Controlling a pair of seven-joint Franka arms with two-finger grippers.
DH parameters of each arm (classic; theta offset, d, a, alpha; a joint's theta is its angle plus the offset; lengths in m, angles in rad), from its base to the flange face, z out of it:
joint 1: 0 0.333 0 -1.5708
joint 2: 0 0 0 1.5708
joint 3: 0 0.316 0.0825 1.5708
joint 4: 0 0 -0.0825 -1.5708
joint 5: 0 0.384 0 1.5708
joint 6: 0 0 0.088 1.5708
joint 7: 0 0.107 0 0
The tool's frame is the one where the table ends.
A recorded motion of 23 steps. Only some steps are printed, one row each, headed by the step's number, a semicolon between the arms.
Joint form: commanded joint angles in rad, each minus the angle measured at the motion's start. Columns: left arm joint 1, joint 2, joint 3, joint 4, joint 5, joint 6, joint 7; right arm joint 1, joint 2, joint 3, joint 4, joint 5, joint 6, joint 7.
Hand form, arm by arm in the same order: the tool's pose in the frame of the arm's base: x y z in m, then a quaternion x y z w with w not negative. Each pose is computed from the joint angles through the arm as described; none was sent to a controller.
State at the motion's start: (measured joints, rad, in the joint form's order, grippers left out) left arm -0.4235 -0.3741 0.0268 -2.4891 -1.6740 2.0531 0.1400; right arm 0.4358 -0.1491 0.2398 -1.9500 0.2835 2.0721 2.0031
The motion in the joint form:
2: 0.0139 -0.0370 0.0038 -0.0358 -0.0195 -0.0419 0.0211; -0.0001 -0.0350 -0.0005 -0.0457 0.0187 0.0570 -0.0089
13: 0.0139 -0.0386 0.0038 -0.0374 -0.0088 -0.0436 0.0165; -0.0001 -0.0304 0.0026 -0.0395 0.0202 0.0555 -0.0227
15: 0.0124 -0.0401 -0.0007 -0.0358 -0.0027 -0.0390 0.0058; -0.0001 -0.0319 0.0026 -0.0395 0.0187 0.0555 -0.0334
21: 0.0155 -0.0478 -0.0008 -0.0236 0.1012 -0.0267 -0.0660; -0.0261 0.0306 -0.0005 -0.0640 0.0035 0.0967 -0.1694
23: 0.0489 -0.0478 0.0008 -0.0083 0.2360 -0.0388 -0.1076; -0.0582 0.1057 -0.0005 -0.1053 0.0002 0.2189 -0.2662
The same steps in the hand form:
2: 0.3794 -0.2138 0.4700 0.72819 0.16438 -0.10905 0.65637; 0.4040 0.3508 0.5715 -0.73862 0.64549 0.07742 0.17831
13: 0.3784 -0.2137 0.4695 0.73104 0.16283 -0.11101 0.65325; 0.4041 0.3531 0.5721 -0.74391 0.63918 0.07748 0.17898
15: 0.3774 -0.2156 0.4703 0.73340 0.16347 -0.11326 0.65005; 0.4038 0.3529 0.5728 -0.74757 0.63487 0.07555 0.17991
21: 0.3773 -0.2128 0.4739 0.75966 0.16338 -0.12144 0.61764; 0.4284 0.3447 0.5322 -0.77994 0.60056 0.06455 0.16385
23: 0.3826 -0.1998 0.4747 0.79223 0.15305 -0.11762 0.57889; 0.4571 0.3336 0.4844 -0.79024 0.58636 0.05167 0.17038

